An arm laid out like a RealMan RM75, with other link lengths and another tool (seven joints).
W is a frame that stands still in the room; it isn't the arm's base.
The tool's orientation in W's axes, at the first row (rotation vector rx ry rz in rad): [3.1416 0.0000 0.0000]
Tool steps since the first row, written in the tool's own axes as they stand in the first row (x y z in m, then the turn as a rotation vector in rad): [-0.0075 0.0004 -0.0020 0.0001 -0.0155 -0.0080]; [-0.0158 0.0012 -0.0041 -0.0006 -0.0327 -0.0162]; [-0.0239 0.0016 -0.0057 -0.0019 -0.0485 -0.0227]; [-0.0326 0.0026 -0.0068 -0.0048 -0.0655 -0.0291]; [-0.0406 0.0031 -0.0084 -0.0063 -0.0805 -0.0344]
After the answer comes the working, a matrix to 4 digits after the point.
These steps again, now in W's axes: [-0.0075 -0.0004 0.0020 0.0001 0.0155 0.0080]; [-0.0158 -0.0012 0.0041 -0.0006 0.0327 0.0162]; [-0.0239 -0.0016 0.0057 -0.0019 0.0485 0.0227]; [-0.0326 -0.0026 0.0068 -0.0048 0.0655 0.0291]; [-0.0406 -0.0031 0.0084 -0.0063 0.0805 0.0344]
The tool's axes in the first row as the columns of a matrix, in W's axes (rounded; the answer above uses it unrounded):
[1.0000 0.0000 0.0000]
[0.0000 -1.0000 0.0000]
[0.0000 0.0000 -1.0000]

